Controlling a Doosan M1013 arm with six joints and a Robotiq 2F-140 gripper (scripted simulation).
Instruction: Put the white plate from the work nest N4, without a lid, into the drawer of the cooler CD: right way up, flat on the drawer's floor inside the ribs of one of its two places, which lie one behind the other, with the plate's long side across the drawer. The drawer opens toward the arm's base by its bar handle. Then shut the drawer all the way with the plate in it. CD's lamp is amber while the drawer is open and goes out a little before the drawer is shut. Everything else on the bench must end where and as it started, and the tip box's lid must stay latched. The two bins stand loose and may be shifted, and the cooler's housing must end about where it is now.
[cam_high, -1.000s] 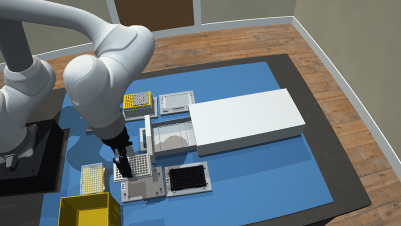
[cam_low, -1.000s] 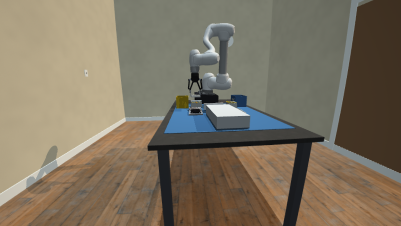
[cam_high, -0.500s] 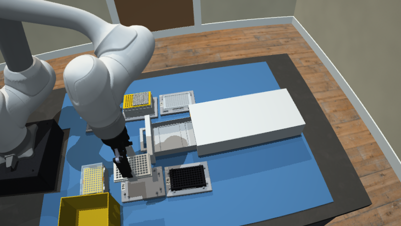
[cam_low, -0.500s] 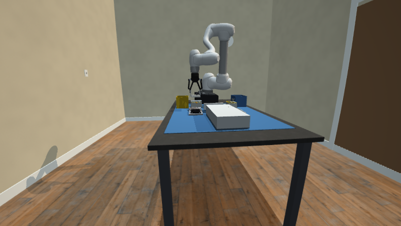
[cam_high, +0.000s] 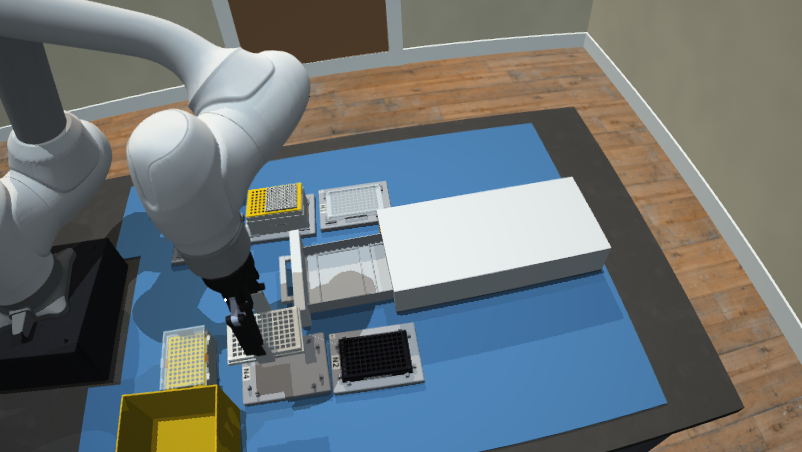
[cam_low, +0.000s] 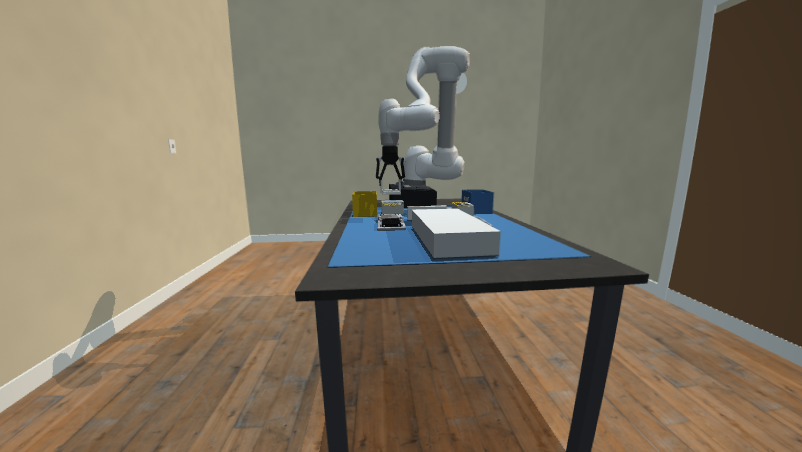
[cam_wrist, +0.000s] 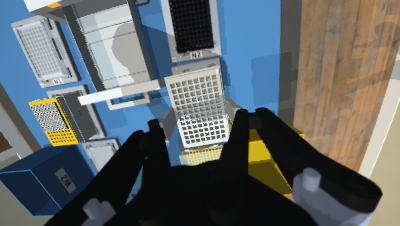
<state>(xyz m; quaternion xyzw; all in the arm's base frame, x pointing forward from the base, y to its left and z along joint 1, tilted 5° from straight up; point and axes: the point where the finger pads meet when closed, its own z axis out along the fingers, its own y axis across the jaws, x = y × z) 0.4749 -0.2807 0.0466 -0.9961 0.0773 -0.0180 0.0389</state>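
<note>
Right now the drawer is 190 mm ahead of my hand, 150 mm to the left of it and 140 mm below it. From my hand the other things lie so: tip box: 170 mm behind, 50 mm to the left, 120 mm below; then white plate: 20 mm below; then black plate: 170 mm ahead, 40 mm to the right, 140 mm below.
</note>
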